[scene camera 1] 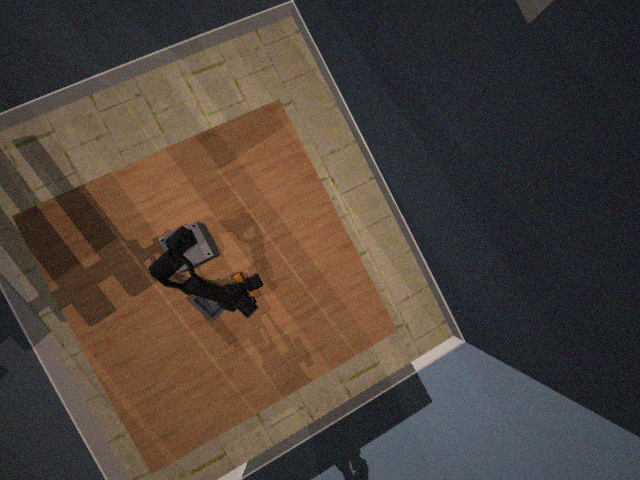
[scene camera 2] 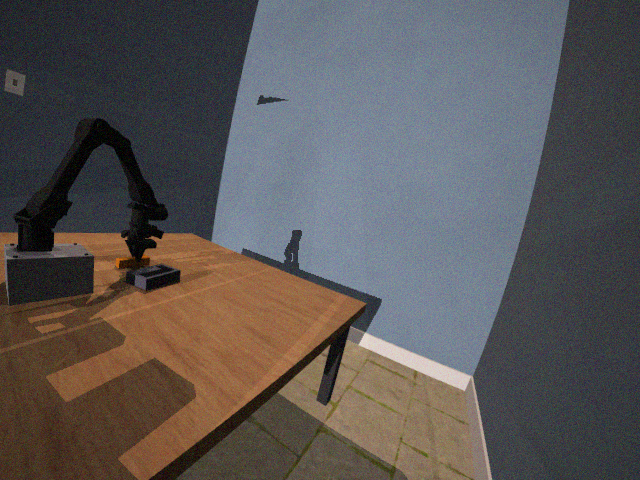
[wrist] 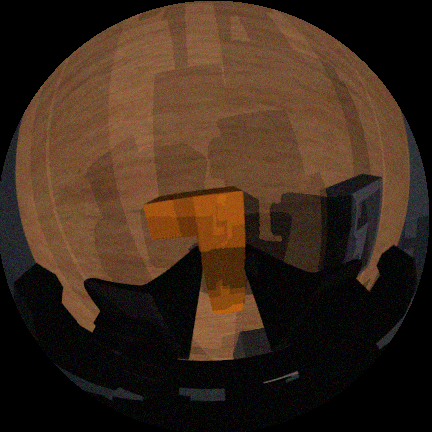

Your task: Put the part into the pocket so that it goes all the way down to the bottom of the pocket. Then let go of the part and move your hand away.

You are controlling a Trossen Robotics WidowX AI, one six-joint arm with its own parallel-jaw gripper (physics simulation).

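Frame: origin at the arm's base, x left, y up, z ahead, level; metres.
Seen in the pictures: gripper, between the fingertips: (scene camera 1: 244,286) (scene camera 2: 136,260) (wrist: 221,249); arm's base, origin of its link: (scene camera 1: 187,239) (scene camera 2: 34,248) (wrist: 270,381).
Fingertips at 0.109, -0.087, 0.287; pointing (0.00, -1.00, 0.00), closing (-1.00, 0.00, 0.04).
Offsets run from my fingertips to a thing's middle, as dx, dy, dz. Level surfaces: height alone.
The orange L-shaped part @[+0.014, -0.002, -0.013] (wrist: 217,225) (scene camera 1: 237,277) (scene camera 2: 131,262) lies low on the wooden table @[dy -0.018] (scene camera 1: 318,229) (scene camera 2: 247,314). My gripper (wrist: 221,249) (scene camera 1: 244,286) (scene camera 2: 137,252) points straight down over it, and its two dark fingers press on both sides of the part's long leg. The short leg sticks out to the left in the wrist view. The dark grey pocket block @[-0.173, +0.001, +0.002] (wrist: 358,217) (scene camera 2: 156,277) (scene camera 1: 206,307) sits on the table just beside the part, to the right in the wrist view, with its opening facing up.
The arm's grey base box (scene camera 1: 205,245) (scene camera 2: 86,273) stands close behind the pocket block. Patchy shadows cross the table. The table's edge and one leg (scene camera 2: 330,371) show at the right, with the tiled floor (scene camera 2: 413,405) below.
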